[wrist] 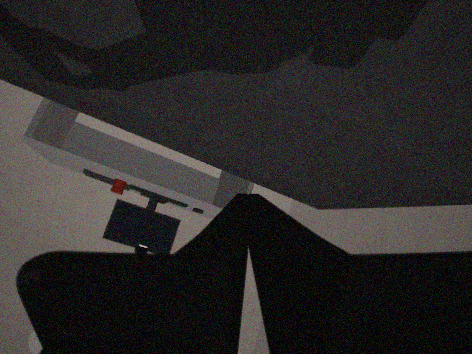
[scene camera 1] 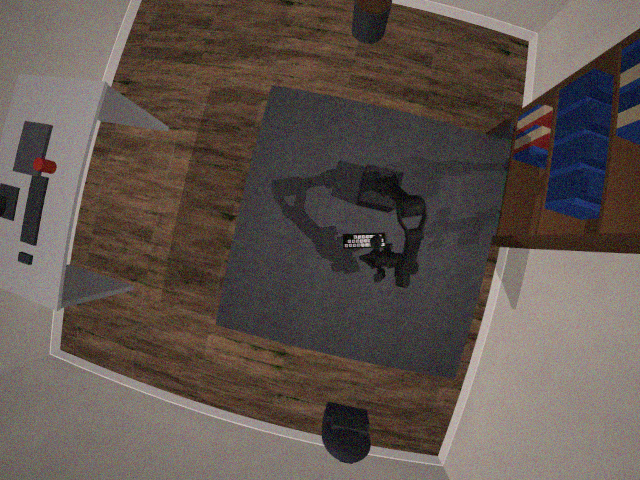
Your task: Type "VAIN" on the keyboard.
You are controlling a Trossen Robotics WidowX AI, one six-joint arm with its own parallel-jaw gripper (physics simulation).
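Where they show: gripper, fingertip midpoint: [wrist: 247,204] [scene camera 1: 359,257]; arm's base at its link origin: [scene camera 1: 382,185].
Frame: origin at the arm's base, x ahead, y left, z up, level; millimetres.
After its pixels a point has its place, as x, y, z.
Observation:
The small keyboard [scene camera 1: 356,241] {262, -3, -150} with pale keys lies near the middle of the dark mat in the scene view. Part of the gripper's body covers some of its right side there. My gripper [scene camera 1: 362,258] {325, 16, 14} [wrist: 247,204] {325, 16, 14} is shut and empty. In the scene view its pointed tips are just below the keyboard's lower edge and face left; their height above it cannot be told. The wrist view shows the black fingers meeting at their tips, with a narrow gap further back. The small keyboard cannot be made out in the wrist view.
The dark mat [scene camera 1: 310,320] {714, -69, -167} lies under the arm, with arm shadows across it. A pale desk [scene camera 1: 64,118] [wrist: 142,157] at the left bears a red cylinder [scene camera 1: 44,165] [wrist: 118,186] and a monitor [wrist: 142,225]. A brown bookshelf [scene camera 1: 568,240] stands at the right.

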